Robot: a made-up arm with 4 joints.
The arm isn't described. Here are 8 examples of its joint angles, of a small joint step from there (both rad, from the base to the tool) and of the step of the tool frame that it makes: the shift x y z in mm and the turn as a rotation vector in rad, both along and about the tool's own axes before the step.
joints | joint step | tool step
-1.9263 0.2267 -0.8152 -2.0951 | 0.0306 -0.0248 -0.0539 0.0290 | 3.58 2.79 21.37 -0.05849 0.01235 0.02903
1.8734 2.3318 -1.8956 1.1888 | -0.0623 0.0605 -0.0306 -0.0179 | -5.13 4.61 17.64 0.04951 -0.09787 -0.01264
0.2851 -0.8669 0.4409 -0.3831 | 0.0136 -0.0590 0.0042 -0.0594 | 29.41 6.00 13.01 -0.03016 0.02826 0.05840
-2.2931 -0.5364 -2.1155 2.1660 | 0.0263 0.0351 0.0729 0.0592 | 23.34 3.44 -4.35 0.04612 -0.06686 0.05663
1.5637 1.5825 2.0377 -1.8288 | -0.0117 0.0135 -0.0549 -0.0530 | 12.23 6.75 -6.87 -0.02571 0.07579 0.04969
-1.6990 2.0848 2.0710 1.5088 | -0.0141 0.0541 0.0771 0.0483 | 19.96 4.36 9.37 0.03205 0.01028 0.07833
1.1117 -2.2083 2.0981 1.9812 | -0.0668 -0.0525 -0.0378 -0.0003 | -16.94 3.27 6.41 -0.00869 0.01279 -0.03744
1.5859 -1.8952 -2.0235 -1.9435 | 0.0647 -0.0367 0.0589 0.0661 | -9.23 -7.96 -6.47 0.05886 0.02639 -0.04160
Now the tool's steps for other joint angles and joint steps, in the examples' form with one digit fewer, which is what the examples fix.
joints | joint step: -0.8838 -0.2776 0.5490 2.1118 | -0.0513 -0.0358 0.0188 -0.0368
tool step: 4.8 2.9 -5.0 -0.0020 0.0450 0.0229
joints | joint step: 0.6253 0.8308 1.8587 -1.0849 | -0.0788 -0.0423 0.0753 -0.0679
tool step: -35.6 -14.1 -0.2 -0.0434 0.1025 -0.0627
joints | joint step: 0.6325 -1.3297 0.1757 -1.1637 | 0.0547 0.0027 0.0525 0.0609
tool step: -3.4 -4.0 31.5 -0.0684 -0.0713 -0.0260
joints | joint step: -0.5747 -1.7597 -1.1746 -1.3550 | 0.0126 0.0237 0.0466 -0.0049
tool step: -13.2 -6.7 -0.6 -0.0054 -0.0052 -0.0465
